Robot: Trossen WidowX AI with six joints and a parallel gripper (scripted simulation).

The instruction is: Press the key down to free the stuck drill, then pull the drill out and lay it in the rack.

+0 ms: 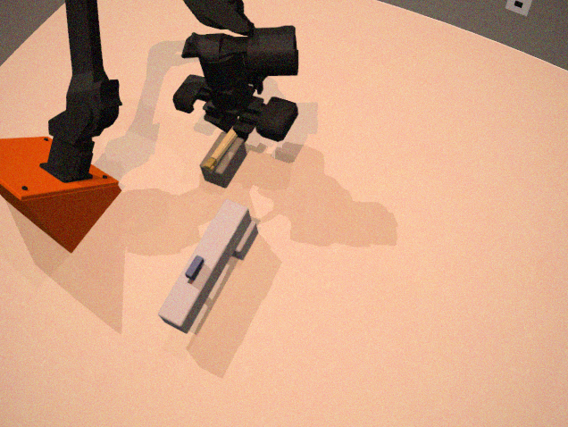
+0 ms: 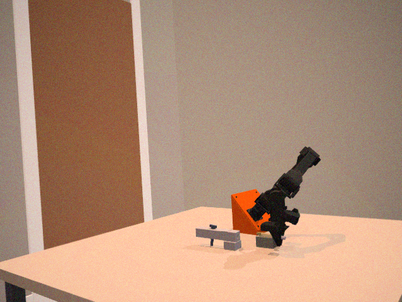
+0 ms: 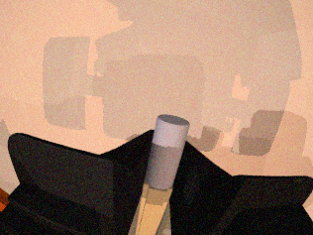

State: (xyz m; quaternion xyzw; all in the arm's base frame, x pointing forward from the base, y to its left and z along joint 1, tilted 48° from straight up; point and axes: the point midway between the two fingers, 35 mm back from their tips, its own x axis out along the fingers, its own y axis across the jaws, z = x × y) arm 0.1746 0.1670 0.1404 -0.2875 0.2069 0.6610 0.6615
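The drill lies 40 mm to the right of my gripper tip and 40 mm above it. From my gripper tip the other things lie so: small blue key: 240 mm to the right, 100 mm ahead, 40 mm above; then long grey housing: 210 mm to the right, 100 mm ahead, 30 mm above; then grey rack: 50 mm to the right, 10 mm above.
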